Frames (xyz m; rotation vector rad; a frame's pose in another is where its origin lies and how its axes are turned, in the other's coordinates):
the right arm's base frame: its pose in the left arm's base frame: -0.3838 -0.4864 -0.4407 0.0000 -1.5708 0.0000
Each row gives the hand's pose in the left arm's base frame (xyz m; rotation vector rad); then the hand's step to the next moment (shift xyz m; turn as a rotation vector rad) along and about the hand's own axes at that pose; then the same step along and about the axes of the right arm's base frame.
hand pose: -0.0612 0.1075 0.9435 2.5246 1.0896 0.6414
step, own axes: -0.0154 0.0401 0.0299 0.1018 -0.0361 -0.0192
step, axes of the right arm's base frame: -0.0116 -0.0411 -0.0302 0.0281 0.1016 -0.0304
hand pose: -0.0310 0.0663 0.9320 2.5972 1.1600 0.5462
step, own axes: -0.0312 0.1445 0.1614 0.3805 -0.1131 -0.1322
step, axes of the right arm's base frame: -0.0997 -0.1291 -0.1459 0.1673 0.3697 -0.1019
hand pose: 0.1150 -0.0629 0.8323 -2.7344 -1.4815 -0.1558
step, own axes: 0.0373 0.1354 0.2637 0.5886 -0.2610 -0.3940
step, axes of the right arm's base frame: -0.2554 -0.0240 -0.1532 0.4453 0.6053 -0.0714
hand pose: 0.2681 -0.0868 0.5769 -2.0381 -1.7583 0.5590
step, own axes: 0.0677 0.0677 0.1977 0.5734 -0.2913 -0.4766
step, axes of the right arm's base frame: -0.2062 0.0643 0.0402 0.5319 0.5917 -0.0882
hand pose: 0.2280 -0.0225 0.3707 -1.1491 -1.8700 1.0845
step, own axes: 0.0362 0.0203 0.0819 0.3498 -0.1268 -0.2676
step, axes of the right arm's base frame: -0.0484 0.0141 0.0767 0.2690 0.3674 -0.0519
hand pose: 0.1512 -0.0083 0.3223 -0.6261 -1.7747 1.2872
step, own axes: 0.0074 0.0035 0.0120 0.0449 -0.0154 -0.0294
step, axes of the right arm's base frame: -0.0023 0.0008 0.0143 0.0331 0.0449 -0.0024
